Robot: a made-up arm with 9 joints. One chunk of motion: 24 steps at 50 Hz.
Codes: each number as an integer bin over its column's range. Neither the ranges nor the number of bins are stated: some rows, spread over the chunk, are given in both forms.
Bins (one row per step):
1: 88 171 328 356 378 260 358 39 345
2: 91 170 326 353 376 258 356 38 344
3: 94 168 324 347 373 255 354 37 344
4: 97 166 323 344 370 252 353 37 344
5: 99 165 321 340 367 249 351 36 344
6: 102 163 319 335 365 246 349 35 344
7: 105 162 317 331 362 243 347 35 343
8: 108 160 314 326 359 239 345 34 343
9: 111 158 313 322 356 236 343 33 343
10: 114 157 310 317 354 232 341 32 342
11: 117 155 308 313 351 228 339 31 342
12: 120 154 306 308 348 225 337 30 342
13: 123 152 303 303 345 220 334 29 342
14: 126 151 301 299 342 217 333 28 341
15: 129 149 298 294 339 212 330 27 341
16: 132 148 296 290 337 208 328 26 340
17: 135 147 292 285 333 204 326 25 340
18: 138 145 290 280 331 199 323 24 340
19: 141 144 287 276 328 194 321 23 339
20: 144 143 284 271 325 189 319 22 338
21: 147 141 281 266 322 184 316 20 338
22: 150 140 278 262 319 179 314 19 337
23: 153 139 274 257 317 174 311 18 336
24: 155 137 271 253 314 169 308 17 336
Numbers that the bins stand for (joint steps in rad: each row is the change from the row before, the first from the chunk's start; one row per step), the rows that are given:
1: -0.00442 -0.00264 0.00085 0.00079 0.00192 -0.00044 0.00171 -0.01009 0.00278
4: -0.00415 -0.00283 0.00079 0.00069 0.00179 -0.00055 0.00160 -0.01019 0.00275
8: -0.00383 -0.00305 0.00069 0.00055 0.00162 -0.00073 0.00143 -0.01034 0.00273
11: -0.00357 -0.00324 0.00062 0.00045 0.00150 -0.00088 0.00130 -0.01048 0.00270
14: -0.00330 -0.00339 0.00053 0.00034 0.00135 -0.00103 0.00117 -0.01063 0.00268
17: -0.00304 -0.00353 0.00043 0.00023 0.00121 -0.00121 0.00102 -0.01078 0.00265
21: -0.00268 -0.00376 0.00030 0.00008 0.00104 -0.00148 0.00080 -0.01102 0.00260
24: -0.00245 -0.00391 0.00018 -0.00002 0.00092 -0.00168 0.00063 -0.01117 0.00255
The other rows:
2: -0.00433 -0.00268 0.00083 0.00076 0.00189 -0.00047 0.00166 -0.01014 0.00275
3: -0.00424 -0.00275 0.00080 0.00072 0.00184 -0.00051 0.00162 -0.01019 0.00275
5: -0.00409 -0.00286 0.00077 0.00066 0.00175 -0.00059 0.00156 -0.01024 0.00275
6: -0.00401 -0.00294 0.00075 0.00062 0.00171 -0.00063 0.00151 -0.01029 0.00275
7: -0.00392 -0.00298 0.00072 0.00059 0.00167 -0.00067 0.00147 -0.01029 0.00273
9: -0.00374 -0.00313 0.00068 0.00052 0.00157 -0.00077 0.00138 -0.01039 0.00273
10: -0.00365 -0.00316 0.00064 0.00048 0.00154 -0.00082 0.00134 -0.01043 0.00270
12: -0.00348 -0.00327 0.00059 0.00041 0.00145 -0.00092 0.00125 -0.01053 0.00270
13: -0.00339 -0.00335 0.00056 0.00037 0.00140 -0.00099 0.00119 -0.01058 0.00270
15: -0.00321 -0.00346 0.00050 0.00030 0.00131 -0.00110 0.00110 -0.01068 0.00268
16: -0.00313 -0.00350 0.00048 0.00027 0.00128 -0.00115 0.00106 -0.01073 0.00265
18: -0.00295 -0.00361 0.00041 0.00019 0.00118 -0.00127 0.00095 -0.01083 0.00265
19: -0.00286 -0.00365 0.00037 0.00016 0.00114 -0.00134 0.00091 -0.01087 0.00262
20: -0.00277 -0.00368 0.00033 0.00012 0.00109 -0.00141 0.00087 -0.01092 0.00260
22: -0.00260 -0.00379 0.00026 0.00005 0.00099 -0.00155 0.00076 -0.01107 0.00257
23: -0.00251 -0.00383 0.00022 0.00001 0.00096 -0.00162 0.00069 -0.01112 0.00255

